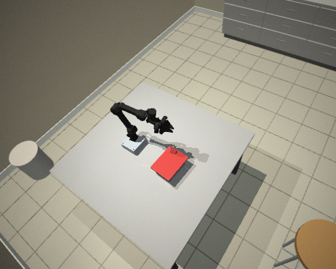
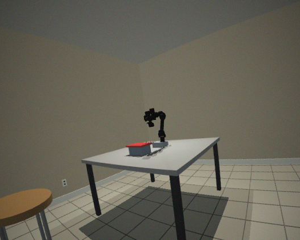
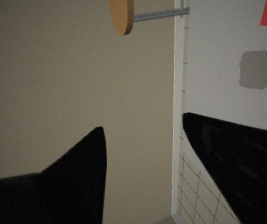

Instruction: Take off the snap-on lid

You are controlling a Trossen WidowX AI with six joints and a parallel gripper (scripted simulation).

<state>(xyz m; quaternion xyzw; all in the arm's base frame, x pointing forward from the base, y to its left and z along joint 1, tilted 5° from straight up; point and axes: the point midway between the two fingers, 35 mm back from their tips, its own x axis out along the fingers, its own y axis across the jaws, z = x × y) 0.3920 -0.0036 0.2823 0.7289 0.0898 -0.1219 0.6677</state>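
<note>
The red lid is 250 mm below my gripper tip and 130 mm to the right of it. The rest, counted from my gripper tip: storage box 300 mm below, 130 mm to the right.
</note>
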